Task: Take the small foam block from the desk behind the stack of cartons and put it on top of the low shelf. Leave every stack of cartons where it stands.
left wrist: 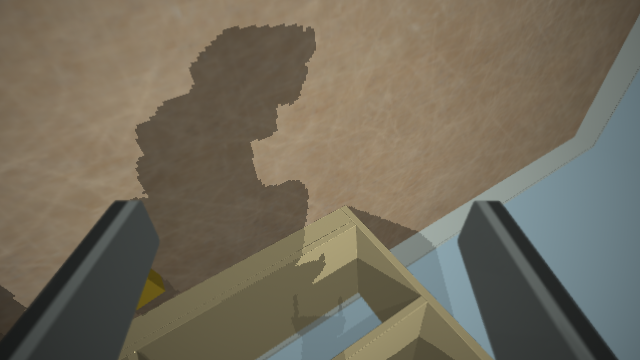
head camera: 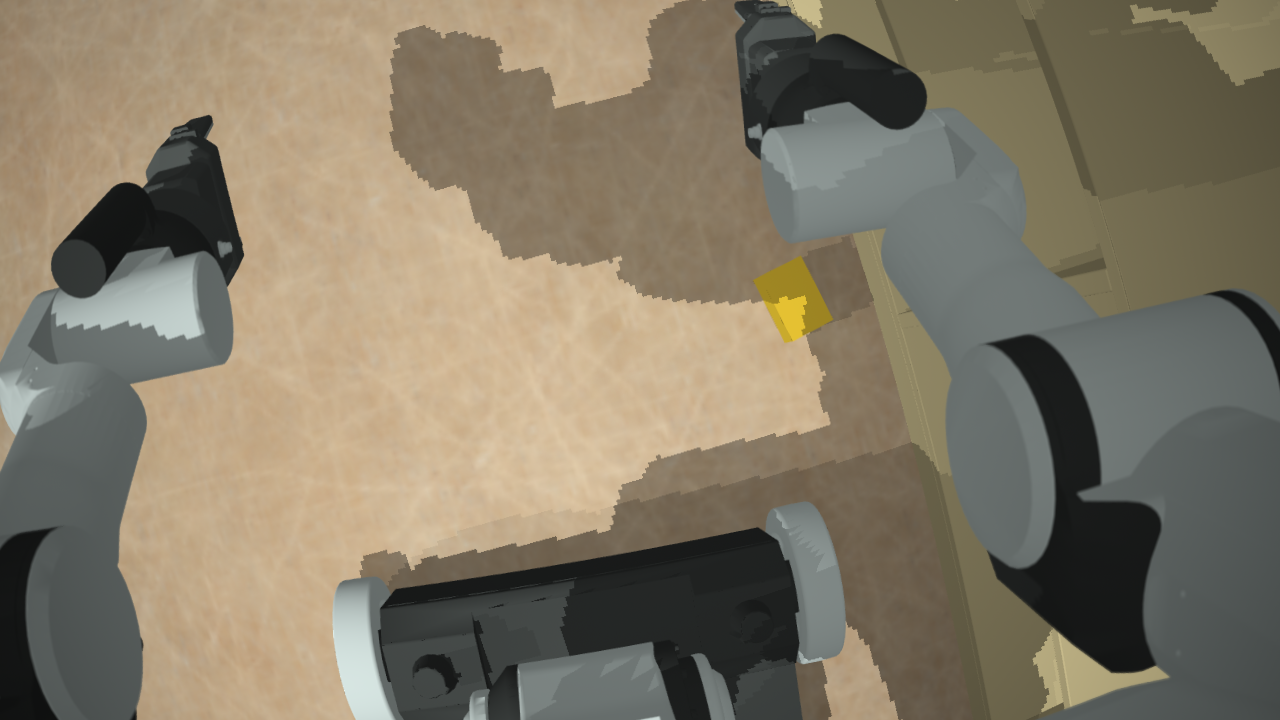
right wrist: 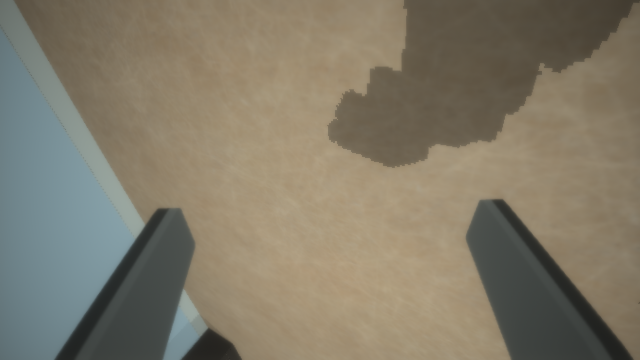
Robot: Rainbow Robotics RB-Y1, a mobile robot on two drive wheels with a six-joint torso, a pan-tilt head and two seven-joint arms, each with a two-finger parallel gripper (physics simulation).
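Seen in the pictures: left gripper, between the fingertips: [left wrist: 309, 220] [head camera: 216, 183]; right gripper, between the fingertips: [head camera: 752, 68] [right wrist: 329, 222]; robot's base, origin of its link: [head camera: 585, 608].
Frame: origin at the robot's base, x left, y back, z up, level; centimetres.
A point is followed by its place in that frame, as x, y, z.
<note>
A small yellow block [head camera: 793, 300] @(-32.2, -34.1, 4.6) [left wrist: 151, 291] @(-32.5, -37.2, 4.6) lies on the floor close beside a pale wooden shelf unit [head camera: 993, 116] @(-50.3, -48.4, 34.6) [left wrist: 225, 280] @(-41.9, -51.9, 3.2); in the left wrist view a finger partly covers it. I cannot tell whether it is the foam block. The shelf is partly hidden by my right arm in the head view. My left gripper [head camera: 201, 123] [left wrist: 309, 220] @(23.4, -49.5, 50.1) is open and empty, left of the block. My right gripper [head camera: 759, 7] [right wrist: 329, 222] @(-21.1, -51.0, 50.2) is open and empty, above the block in the picture. The desk and the stacks of cartons do not show.
My wheeled base [head camera: 590, 608] @(-0.8, -4.3, 19.1) stands at the bottom of the head view, with the shelf unit along its right side. A pale blue wall [left wrist: 565, 225] @(-67.3, -175.1, 29.1) [right wrist: 45, 215] @(76.9, -213.6, 35.8) with a light skirting board borders the tan floor. Part of a black object [right wrist: 212, 345] @(231.3, -179.7, 9.2) shows at the bottom of the right wrist view.
</note>
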